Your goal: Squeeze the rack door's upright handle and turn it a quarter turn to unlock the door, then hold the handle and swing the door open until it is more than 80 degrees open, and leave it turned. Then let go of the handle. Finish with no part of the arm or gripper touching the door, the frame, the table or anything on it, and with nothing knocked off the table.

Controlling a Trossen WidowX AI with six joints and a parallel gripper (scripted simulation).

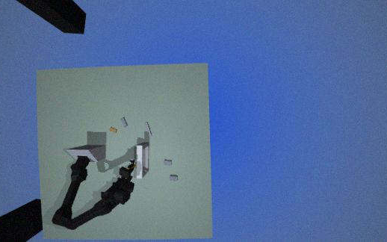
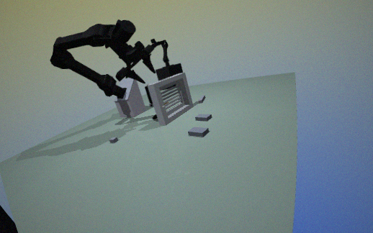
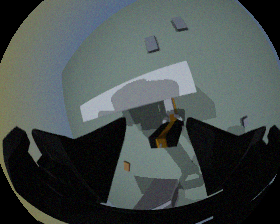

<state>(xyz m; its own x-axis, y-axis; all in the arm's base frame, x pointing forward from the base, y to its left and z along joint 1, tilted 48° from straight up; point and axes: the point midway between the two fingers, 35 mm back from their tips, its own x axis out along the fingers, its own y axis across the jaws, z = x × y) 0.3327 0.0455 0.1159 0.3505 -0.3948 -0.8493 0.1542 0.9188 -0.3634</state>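
The orange handle is 10 cm below my gripper tip, 4 cm behind it and 1 cm to the left of it.
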